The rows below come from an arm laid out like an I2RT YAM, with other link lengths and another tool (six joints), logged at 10 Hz.
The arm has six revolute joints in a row. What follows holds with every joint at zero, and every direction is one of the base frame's. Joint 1 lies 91.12 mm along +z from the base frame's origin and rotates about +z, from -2.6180 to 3.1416 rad. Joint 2 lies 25.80 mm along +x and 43.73 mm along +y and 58.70 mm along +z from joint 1 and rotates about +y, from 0.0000 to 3.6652 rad. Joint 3 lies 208.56 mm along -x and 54.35 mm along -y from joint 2 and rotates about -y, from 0.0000 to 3.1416 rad. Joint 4 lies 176.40 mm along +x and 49.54 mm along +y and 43.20 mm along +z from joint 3 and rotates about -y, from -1.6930 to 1.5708 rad. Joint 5 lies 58.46 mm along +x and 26.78 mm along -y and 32.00 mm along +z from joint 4 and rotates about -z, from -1.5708 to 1.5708 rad. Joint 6 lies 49.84 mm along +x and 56.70 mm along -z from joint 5 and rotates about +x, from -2.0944 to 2.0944 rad. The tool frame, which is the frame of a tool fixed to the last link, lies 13.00 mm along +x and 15.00 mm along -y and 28.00 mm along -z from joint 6; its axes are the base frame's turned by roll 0.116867, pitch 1.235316 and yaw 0.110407 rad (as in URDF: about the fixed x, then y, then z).
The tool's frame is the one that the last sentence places.
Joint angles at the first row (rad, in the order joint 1, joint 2, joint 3, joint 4, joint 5, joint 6):
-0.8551, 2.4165, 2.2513, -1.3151, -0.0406, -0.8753
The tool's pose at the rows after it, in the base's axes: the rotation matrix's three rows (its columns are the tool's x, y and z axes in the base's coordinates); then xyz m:
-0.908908 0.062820 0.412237; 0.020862 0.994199 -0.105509; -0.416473 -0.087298 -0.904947; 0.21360 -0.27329 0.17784
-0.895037 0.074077 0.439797; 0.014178 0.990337 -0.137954; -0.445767 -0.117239 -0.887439; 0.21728 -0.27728 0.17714
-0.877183 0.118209 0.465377; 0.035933 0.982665 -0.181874; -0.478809 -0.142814 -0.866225; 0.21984 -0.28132 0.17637
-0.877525 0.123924 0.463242; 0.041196 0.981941 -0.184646; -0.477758 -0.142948 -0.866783; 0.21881 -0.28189 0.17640
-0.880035 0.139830 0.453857; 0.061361 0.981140 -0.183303; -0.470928 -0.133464 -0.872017; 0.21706 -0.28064 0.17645
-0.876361 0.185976 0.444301; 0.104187 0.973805 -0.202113; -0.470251 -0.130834 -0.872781; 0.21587 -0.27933 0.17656
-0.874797 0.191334 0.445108; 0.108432 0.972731 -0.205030; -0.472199 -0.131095 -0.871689; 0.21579 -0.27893 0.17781
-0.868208 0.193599 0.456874; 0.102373 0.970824 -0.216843; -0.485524 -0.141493 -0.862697; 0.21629 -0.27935 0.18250
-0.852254 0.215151 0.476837; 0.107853 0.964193 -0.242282; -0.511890 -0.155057 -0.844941; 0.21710 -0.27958 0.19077
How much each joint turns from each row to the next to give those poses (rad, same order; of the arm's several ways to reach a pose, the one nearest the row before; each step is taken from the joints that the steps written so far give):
0.0000, -0.0023, 0.0004, 0.0377, 0.0320, 0.0412
0.0000, 0.0000, -0.0001, 0.0454, -0.0015, 0.0084
-0.0030, 0.0003, 0.0000, 0.0470, -0.0008, 0.0378
-0.0031, 0.0000, 0.0000, -0.0008, 0.0016, 0.0026
-0.0015, 0.0000, 0.0001, -0.0126, 0.0019, 0.0157
0.0000, -0.0004, -0.0001, -0.0027, 0.0084, 0.0465
0.0004, -0.0026, 0.0023, -0.0030, 0.0000, 0.0057
0.0000, -0.0103, 0.0080, 0.0008, -0.0016, 0.0008
0.0000, -0.0160, 0.0187, -0.0012, -0.0038, 0.0195

